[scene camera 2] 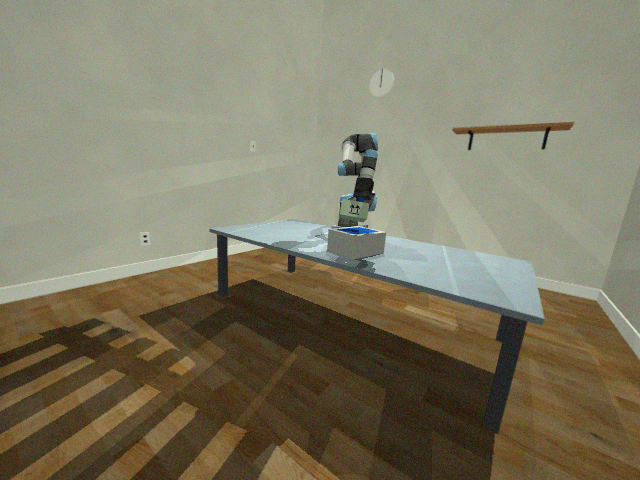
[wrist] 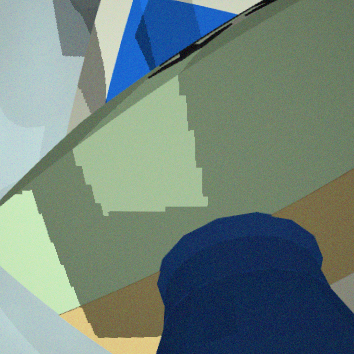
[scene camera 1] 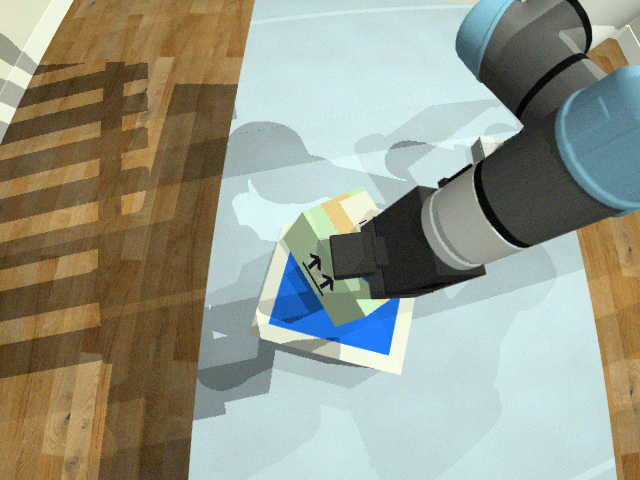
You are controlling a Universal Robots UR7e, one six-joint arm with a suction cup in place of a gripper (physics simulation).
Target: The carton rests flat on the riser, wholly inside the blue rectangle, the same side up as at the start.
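Pixels of known places: end effector, tool point: [scene camera 2: 360, 206] [wrist: 228, 242]; arm's base, origin of the base link: [scene camera 2: 347, 225].
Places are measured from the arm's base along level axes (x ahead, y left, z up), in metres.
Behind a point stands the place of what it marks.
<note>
A green carton [scene camera 1: 314, 226] @[x 0.521, y 0.167, z 0.226 m] [scene camera 2: 353, 210] @[x 0.525, y 0.211, z 0.172 m] [wrist: 135, 175] @[x 0.484, y 0.241, z 0.215 m] with an orange tape band hangs from my suction gripper [scene camera 2: 360, 199] [wrist: 240, 250], whose dark blue cup sits on its top face. In the second scene view its black arrows point up and a gap shows below it. It is over the riser [scene camera 1: 401, 335] @[x 0.393, y 0.311, z 0.061 m] [scene camera 2: 343, 245] @[x 0.606, y 0.202, z -0.005 m] [wrist: 111, 30] @[x 0.578, y 0.282, z 0.061 m], a pale box with a cream rim. The blue rectangle [scene camera 1: 361, 331] @[x 0.457, y 0.294, z 0.061 m] [scene camera 2: 369, 230] @[x 0.431, y 0.283, z 0.061 m] [wrist: 170, 30] @[x 0.569, y 0.239, z 0.061 m] is partly hidden under the carton, which is turned at an angle to it. In the first scene view the dark tool hides part of the carton and the cup.
The riser stands on a light blue table [scene camera 1: 439, 372] @[x 0.294, y 0.398, z -0.059 m] [scene camera 2: 480, 268] @[x 0.382, y 0.849, z -0.059 m]. In the first scene view the arm [scene camera 1: 532, 191] @[x 0.407, y 0.239, z 0.434 m] reaches in from the upper right, and a small pale block [scene camera 1: 481, 148] @[x 0.077, y -0.070, z -0.010 m] shows partly behind it. The table's left edge borders the wooden floor [scene camera 1: 67, 310].
</note>
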